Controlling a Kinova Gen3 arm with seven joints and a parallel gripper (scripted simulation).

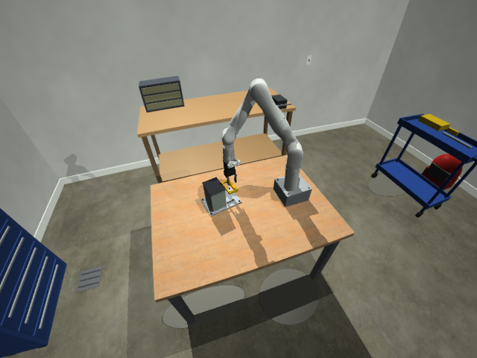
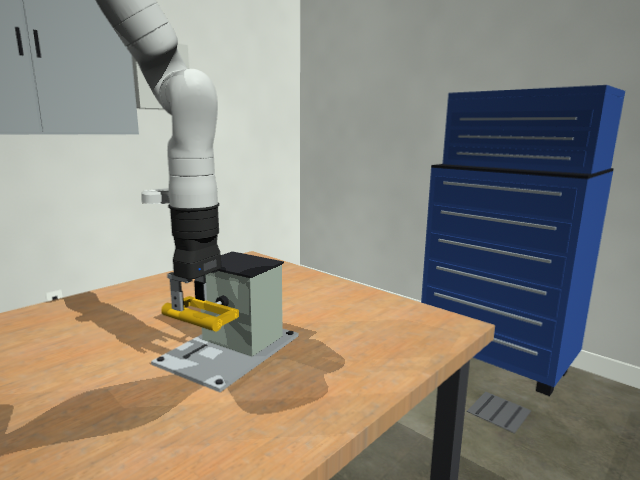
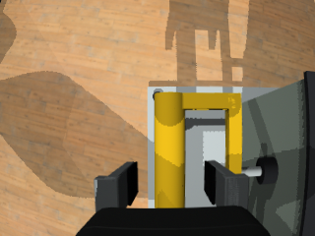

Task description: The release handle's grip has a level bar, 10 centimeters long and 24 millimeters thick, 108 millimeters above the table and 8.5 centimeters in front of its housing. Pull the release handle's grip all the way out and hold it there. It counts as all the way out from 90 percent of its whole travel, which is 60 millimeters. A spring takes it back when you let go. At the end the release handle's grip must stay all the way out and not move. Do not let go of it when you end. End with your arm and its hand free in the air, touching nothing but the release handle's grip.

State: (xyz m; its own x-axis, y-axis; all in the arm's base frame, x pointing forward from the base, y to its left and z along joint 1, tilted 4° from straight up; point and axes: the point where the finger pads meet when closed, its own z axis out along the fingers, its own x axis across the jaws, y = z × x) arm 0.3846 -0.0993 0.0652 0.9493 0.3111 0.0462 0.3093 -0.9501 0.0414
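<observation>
Right now the grey base plate is 140 mm below my hand, 90 mm ahead of it and 30 mm to the left of it.
</observation>
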